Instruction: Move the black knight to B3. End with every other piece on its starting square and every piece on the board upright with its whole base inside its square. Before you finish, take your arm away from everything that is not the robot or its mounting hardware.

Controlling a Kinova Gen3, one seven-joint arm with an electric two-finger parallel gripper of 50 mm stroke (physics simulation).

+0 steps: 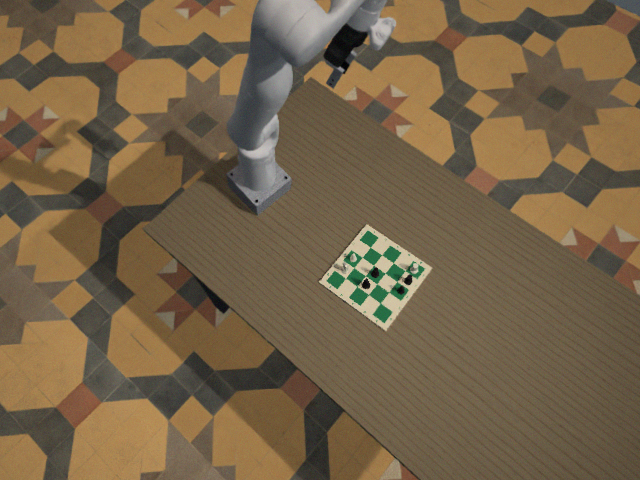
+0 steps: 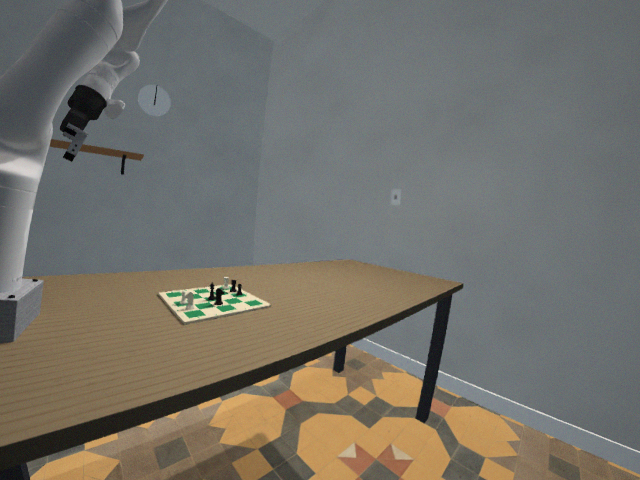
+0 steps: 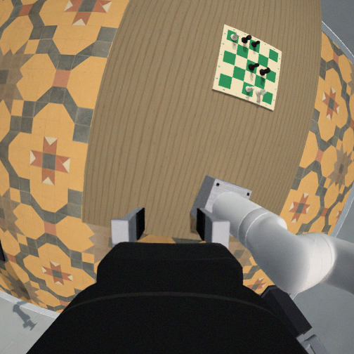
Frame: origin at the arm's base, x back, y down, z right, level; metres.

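Seen in the pictures: gripper, fingertip midpoint: [image 1: 335, 77] [image 2: 69, 156]; arm's base at its link origin: [image 1: 258, 176].
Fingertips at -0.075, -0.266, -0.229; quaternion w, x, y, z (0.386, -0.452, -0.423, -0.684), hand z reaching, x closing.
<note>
Pixels of each thing's top centre, then the offset from my fingertips to it, as dx, dy, dz. Level surfaces: height alone.
- apparent black knight at its top centre: [image 2: 219, 288] [image 1: 367, 280] -0.344, +0.298, +0.234
- taller black piece at its top centre: [image 1: 376, 268] [image 2: 212, 282] -0.339, +0.294, +0.193
- white piece at its top centre: [image 1: 415, 265] [image 2: 226, 277] -0.405, +0.305, +0.112
- wooden table at its surface level: dy +0.344
The apparent black knight [image 1: 366, 284] [image 2: 219, 297] [image 3: 264, 71] stands upright on a light square of the green-and-cream board [image 1: 386, 327] [image 2: 184, 322] [image 3: 215, 89]. A taller black piece [image 1: 375, 272] [image 2: 211, 292] [image 3: 253, 66] stands on a green square beside it. Two more black pieces stand near the far side, with a white piece [image 1: 414, 268] [image 2: 226, 282] [image 3: 234, 37]. Two white pieces stand on the side nearer the arm's base. Square labels are too small to read. My gripper [image 1: 334, 77] [image 2: 71, 155] [image 3: 170, 219] is open and empty, high up and well away from the board.
The board lies on the wooden table [image 1: 491, 310] [image 2: 129, 351] [image 3: 160, 100]. The arm's mounting block [image 1: 258, 198] [image 2: 20, 315] [image 3: 204, 192] stands near one table end. A wall shelf [image 2: 103, 150] and a round clock [image 2: 147, 100] are on the wall behind.
</note>
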